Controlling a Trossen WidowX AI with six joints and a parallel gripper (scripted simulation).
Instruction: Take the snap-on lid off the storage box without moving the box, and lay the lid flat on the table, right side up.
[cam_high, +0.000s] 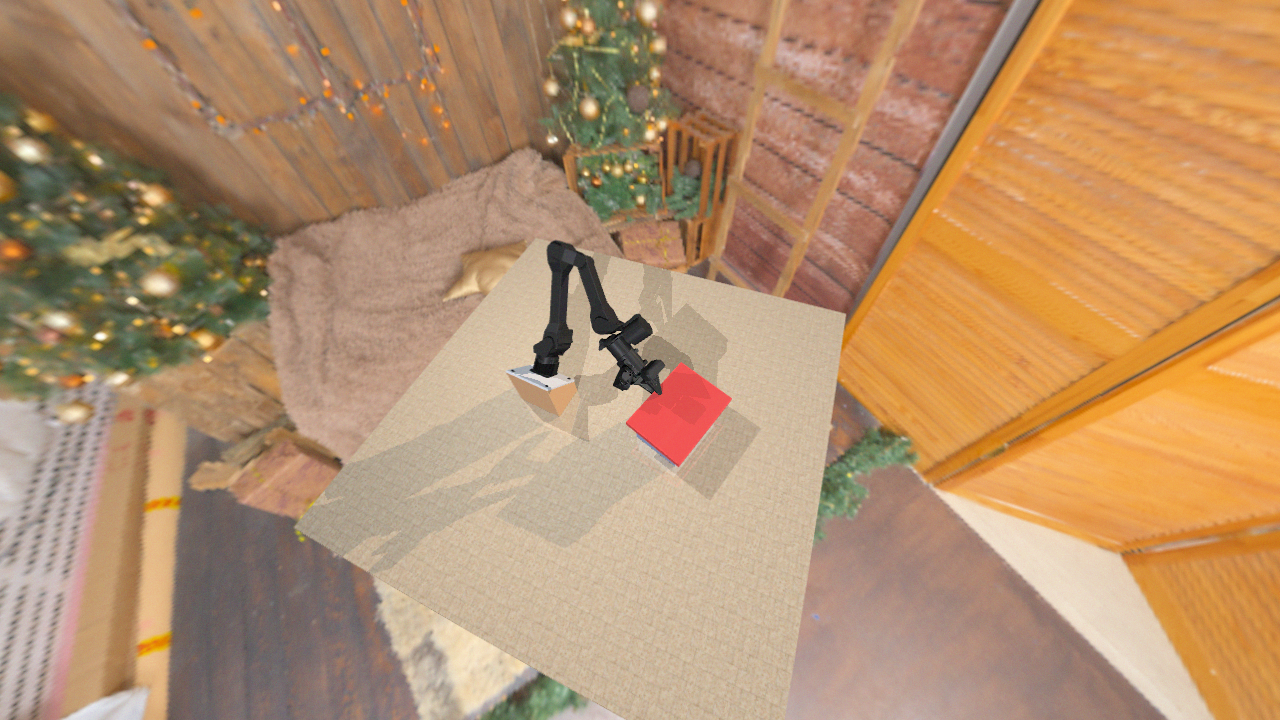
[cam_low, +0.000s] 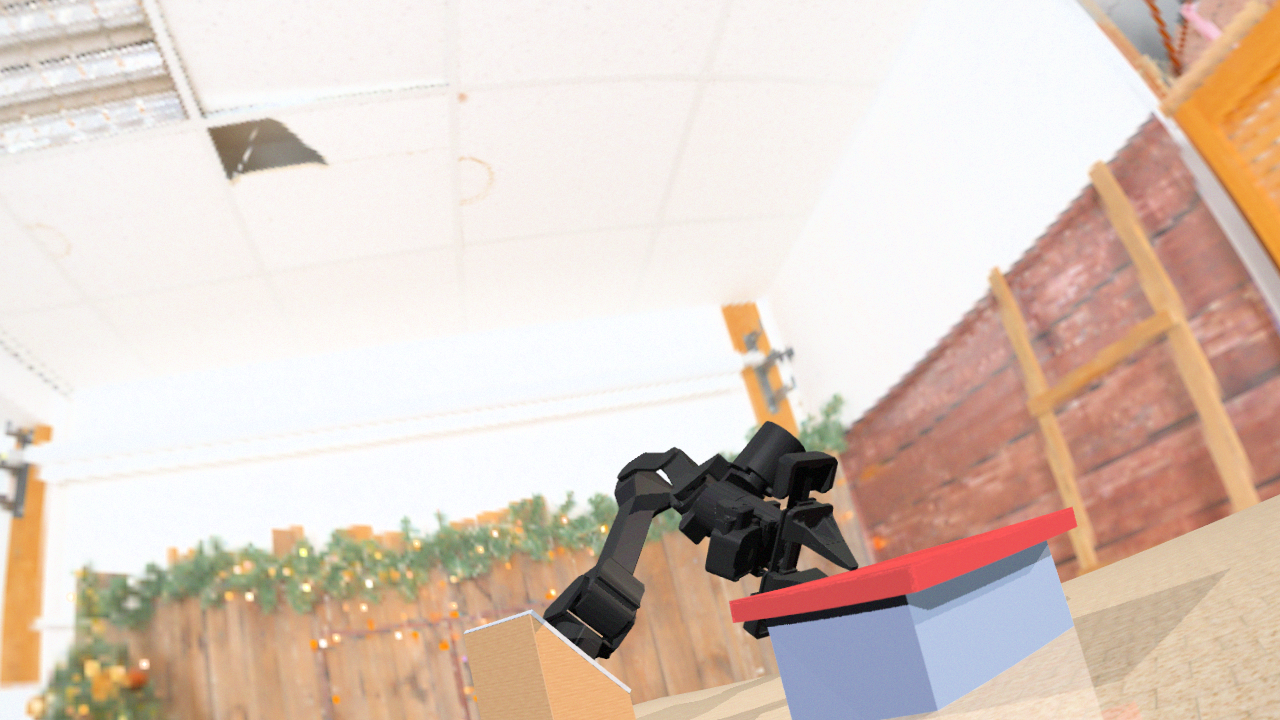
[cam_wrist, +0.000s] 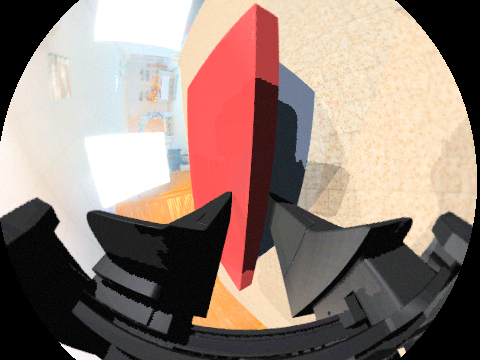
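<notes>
Now: gripper tip 7 cm short of the red lid and 2 cm to the left of it. Also, from my gripper tip: pale blue storage box 7 cm ahead, 6 cm below, 2 cm to the right.
</notes>
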